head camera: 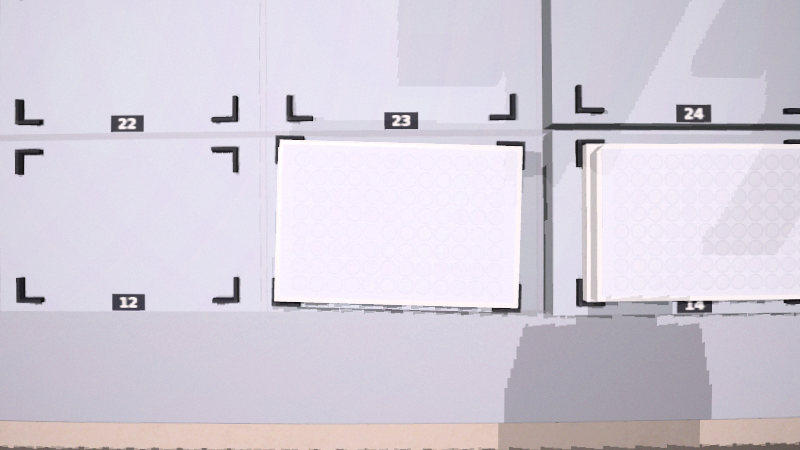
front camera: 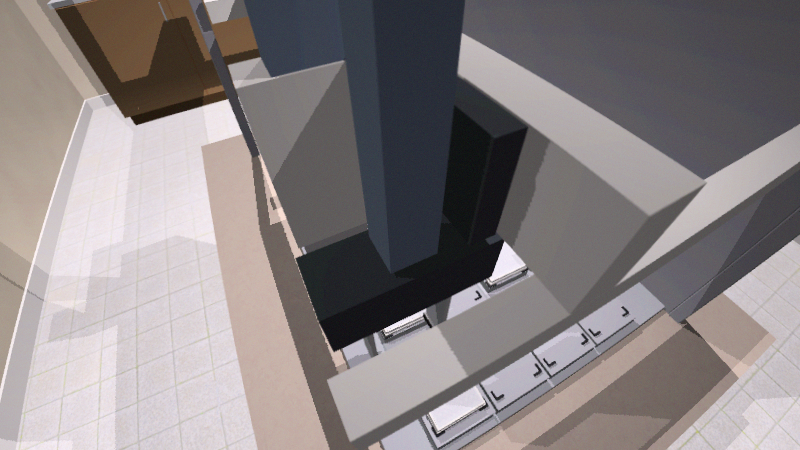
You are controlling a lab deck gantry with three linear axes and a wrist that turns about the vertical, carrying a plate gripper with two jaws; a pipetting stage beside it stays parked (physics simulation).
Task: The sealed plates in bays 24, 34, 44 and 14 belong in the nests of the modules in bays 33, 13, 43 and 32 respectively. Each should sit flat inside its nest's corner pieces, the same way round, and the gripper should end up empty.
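Frame: origin at the robot's base, x right, y back, z down, level; millimetres.
Seen in the pictures: gripper, fingertip midpoint: (front camera: 404,340).
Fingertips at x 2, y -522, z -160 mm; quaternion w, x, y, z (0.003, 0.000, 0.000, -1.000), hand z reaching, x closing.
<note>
Offsets run from my fingertips to a thing's top centre. "*": to the spot under its first point.
A white sealed plate {dx -45, dy +131, dz +127 mm} (head camera: 398,223) (front camera: 403,325) sits in the slightly turned nest of bay 13, inside the black corner pieces. Another sealed plate {dx -45, dy -35, dz +131 mm} (head camera: 699,223) (front camera: 457,408) is in bay 14. A white plate {dx -261, dy +129, dz +127 mm} (front camera: 507,268) at the bay 33 module is partly hidden in the front view. The bay 24 nest {* dx -135, dy -35, dz +145 mm} (head camera: 693,61) (front camera: 517,380) holds no plate. The bay 34 nest {* dx -266, dy -100, dz +145 mm} (front camera: 571,350) and bay 44 nest {* dx -368, dy -96, dz +146 mm} (front camera: 610,321) are bare. My gripper (front camera: 407,335) is raised over bay 13, jaws apart on either side, open and empty; its jaw tips are partly hidden. Bays 43 and 32 are hidden.
The grey frame beam (front camera: 447,363) crosses the front view before the jaws. The dark gantry column (front camera: 413,139) and grey panels (front camera: 581,184) hide much of the deck. Bare nests of bay 12 {* dx -46, dy +293, dz +160 mm} (head camera: 128,223), bay 22 {* dx -143, dy +293, dz +160 mm} (head camera: 128,61) and bay 23 {* dx -141, dy +168, dz +160 mm} (head camera: 335,61) lie beside bay 13.
</note>
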